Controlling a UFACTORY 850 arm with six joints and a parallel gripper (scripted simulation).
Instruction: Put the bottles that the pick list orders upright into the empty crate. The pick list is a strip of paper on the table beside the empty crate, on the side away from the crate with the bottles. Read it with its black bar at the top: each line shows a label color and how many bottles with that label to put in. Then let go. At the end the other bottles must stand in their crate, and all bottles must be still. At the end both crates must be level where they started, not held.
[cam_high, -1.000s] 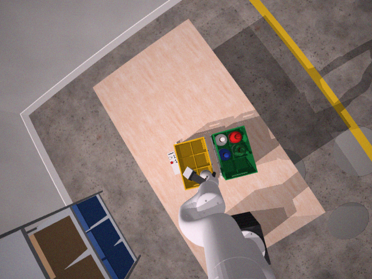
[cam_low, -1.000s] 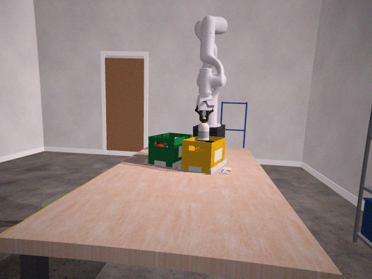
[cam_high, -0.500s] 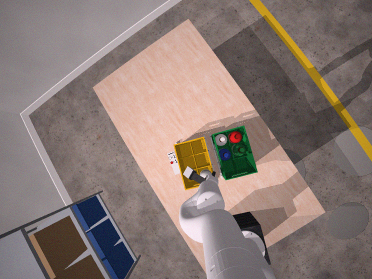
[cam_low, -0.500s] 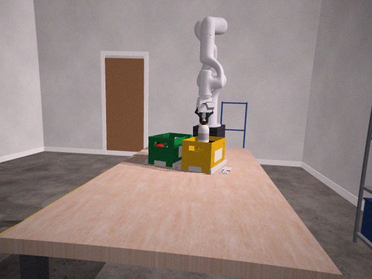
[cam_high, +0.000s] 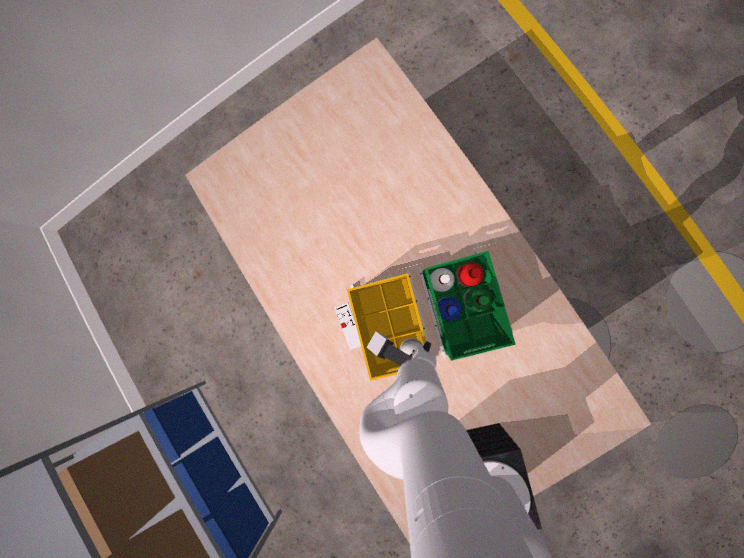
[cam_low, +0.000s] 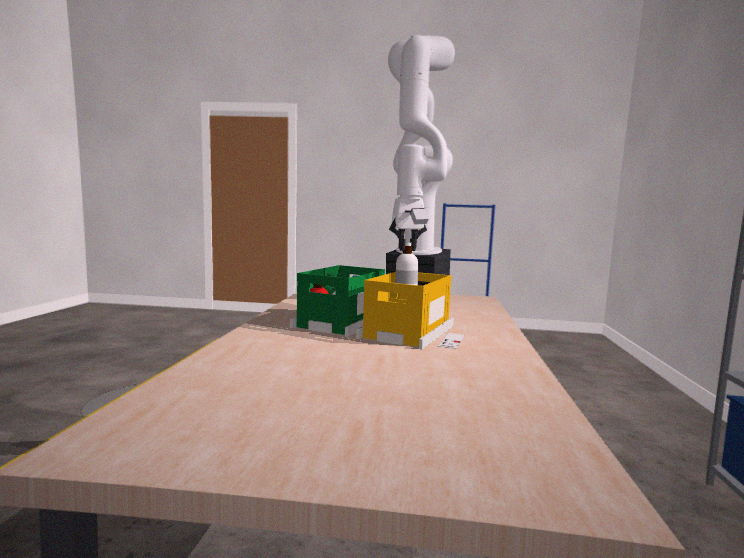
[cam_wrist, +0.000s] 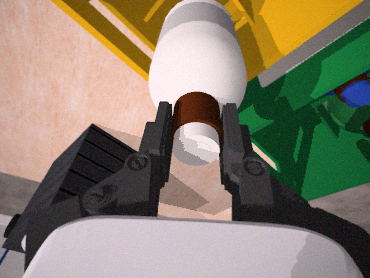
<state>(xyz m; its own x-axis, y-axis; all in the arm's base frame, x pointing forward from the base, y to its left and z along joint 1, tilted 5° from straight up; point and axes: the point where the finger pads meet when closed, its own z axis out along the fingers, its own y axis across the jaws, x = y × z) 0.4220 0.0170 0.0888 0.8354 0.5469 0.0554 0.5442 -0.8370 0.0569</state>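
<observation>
Right now the yellow crate is 100 mm ahead of my hand, 30 mm to the left of it and 190 mm below it. The rest, counted from my hand: blue-label bottle (60 mm ahead, 160 mm to the right, 180 mm below); then green bottle (40 mm ahead, 250 mm to the right, 180 mm below); then green crate (50 mm ahead, 200 mm to the right, 190 mm below).
</observation>
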